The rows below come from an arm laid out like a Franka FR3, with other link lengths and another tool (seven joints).
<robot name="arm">
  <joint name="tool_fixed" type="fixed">
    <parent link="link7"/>
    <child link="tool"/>
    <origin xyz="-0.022 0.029 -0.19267" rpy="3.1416 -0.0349 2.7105"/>
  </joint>
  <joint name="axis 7" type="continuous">
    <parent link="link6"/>
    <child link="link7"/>
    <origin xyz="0.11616 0 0"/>
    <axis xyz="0 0 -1"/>
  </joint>
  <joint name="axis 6" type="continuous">
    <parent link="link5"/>
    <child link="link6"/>
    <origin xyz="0 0 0"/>
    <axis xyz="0 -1 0"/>
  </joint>
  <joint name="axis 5" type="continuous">
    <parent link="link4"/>
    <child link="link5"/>
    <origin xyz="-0.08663 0 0.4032"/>
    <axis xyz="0 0 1"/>
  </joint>
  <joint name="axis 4" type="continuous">
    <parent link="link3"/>
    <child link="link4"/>
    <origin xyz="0.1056 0 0"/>
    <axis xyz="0 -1 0"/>
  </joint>
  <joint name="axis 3" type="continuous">
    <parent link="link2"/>
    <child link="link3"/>
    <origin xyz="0 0 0.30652"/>
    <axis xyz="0 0 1"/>
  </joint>
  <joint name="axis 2" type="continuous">
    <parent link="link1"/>
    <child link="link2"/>
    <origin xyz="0 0 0"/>
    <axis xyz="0 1 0"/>
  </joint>
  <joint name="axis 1" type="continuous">
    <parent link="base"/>
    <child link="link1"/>
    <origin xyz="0 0 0.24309"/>
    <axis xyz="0 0 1"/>
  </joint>
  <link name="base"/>
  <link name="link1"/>
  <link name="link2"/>
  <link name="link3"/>
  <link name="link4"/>
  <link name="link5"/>
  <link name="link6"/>
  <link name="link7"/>
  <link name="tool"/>
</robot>
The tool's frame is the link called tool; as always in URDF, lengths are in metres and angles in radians. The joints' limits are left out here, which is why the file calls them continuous.
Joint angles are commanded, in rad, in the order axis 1, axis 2, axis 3, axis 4, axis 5, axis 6, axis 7. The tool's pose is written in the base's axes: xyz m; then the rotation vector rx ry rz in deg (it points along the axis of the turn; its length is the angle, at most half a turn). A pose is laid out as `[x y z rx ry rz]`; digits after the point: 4 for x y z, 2 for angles.
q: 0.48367, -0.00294, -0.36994, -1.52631, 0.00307, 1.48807, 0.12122
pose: [0.5869 0.0991 0.4596 -38.30 -171.83 0.01]
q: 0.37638, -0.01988, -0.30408, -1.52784, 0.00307, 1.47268, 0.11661
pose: [0.5837 0.0730 0.4672 -41.41 -170.98 -0.51]
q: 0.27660, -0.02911, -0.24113, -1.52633, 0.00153, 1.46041, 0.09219
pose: [0.5809 0.0503 0.4723 -42.45 -170.65 -0.54]
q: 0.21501, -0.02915, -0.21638, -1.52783, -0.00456, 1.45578, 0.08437
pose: [0.5811 0.0277 0.4710 -44.93 -169.78 0.04]
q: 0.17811, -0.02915, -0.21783, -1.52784, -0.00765, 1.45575, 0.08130
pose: [0.5816 0.0047 0.4709 -47.95 -168.99 0.17]
